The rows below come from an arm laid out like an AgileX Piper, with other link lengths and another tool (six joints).
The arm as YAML. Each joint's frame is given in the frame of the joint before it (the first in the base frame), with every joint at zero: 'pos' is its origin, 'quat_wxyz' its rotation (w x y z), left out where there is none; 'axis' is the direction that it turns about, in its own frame. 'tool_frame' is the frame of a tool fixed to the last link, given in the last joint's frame.
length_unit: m
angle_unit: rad
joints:
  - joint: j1
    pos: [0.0, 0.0, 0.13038]
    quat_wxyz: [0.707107, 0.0, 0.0, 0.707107]
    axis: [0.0, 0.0, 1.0]
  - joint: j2
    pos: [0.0, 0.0, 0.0]
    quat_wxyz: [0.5, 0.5, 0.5, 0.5]
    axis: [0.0, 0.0, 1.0]
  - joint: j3
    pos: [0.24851, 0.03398, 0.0]
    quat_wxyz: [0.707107, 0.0, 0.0, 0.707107]
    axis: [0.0, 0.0, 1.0]
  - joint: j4
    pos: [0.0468, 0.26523, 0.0]
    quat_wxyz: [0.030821, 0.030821, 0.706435, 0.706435]
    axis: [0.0, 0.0, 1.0]
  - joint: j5
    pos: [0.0, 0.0, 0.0]
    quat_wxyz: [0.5, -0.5, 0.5, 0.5]
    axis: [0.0, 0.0, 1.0]
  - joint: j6
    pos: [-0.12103, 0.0, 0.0]
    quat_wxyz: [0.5, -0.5, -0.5, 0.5]
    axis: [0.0, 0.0, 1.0]
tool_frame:
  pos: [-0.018, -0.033, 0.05]
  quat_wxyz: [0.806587, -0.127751, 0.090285, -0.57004]
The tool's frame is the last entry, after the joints.
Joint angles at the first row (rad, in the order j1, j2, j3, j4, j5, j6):
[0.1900 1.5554 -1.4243 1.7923 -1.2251 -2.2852]
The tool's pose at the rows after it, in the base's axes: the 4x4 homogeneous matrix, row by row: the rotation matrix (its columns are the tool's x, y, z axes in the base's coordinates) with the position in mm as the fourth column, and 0 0 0 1 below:
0.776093, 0.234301, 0.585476, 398.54; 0.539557, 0.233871, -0.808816, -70.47; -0.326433, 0.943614, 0.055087, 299.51; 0, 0, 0, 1
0.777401, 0.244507, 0.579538, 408.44; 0.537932, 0.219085, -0.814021, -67.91; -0.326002, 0.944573, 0.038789, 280.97; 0, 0, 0, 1
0.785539, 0.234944, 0.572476, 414.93; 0.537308, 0.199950, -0.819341, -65.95; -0.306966, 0.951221, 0.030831, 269.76; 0, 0, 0, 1
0.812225, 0.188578, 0.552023, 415.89; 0.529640, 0.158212, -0.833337, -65.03; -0.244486, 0.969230, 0.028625, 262.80; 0, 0, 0, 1
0.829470, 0.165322, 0.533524, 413.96; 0.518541, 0.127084, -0.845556, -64.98; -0.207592, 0.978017, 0.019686, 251.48; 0, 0, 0, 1
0.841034, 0.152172, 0.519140, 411.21; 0.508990, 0.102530, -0.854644, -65.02; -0.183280, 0.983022, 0.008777, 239.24; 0, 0, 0, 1
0.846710, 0.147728, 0.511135, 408.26; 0.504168, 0.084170, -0.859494, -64.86; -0.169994, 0.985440, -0.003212, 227.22; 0, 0, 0, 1
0.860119, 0.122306, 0.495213, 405.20; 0.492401, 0.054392, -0.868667, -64.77; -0.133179, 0.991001, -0.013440, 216.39; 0, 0, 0, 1
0.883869, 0.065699, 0.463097, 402.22; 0.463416, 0.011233, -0.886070, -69.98; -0.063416, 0.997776, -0.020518, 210.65; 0, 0, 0, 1
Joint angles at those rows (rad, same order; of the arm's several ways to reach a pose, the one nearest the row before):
[0.1900 1.6106 -1.4243 1.7923 -1.2251 -2.2344]
[0.1900 1.6606 -1.4243 1.7923 -1.2212 -2.1876]
[0.1900 1.6908 -1.4242 1.7923 -1.2166 -2.1391]
[0.1900 1.6927 -1.4013 1.7923 -1.2149 -2.0481]
[0.1900 1.6927 -1.3632 1.7923 -1.2149 -1.9716]
[0.1900 1.6927 -1.3226 1.7923 -1.2127 -1.9066]
[0.1900 1.6927 -1.2834 1.7923 -1.2062 -1.8558]
[0.1900 1.6908 -1.2436 1.7923 -1.2009 -1.7807]
[0.1757 1.6819 -1.2100 1.7923 -1.1925 -1.6845]

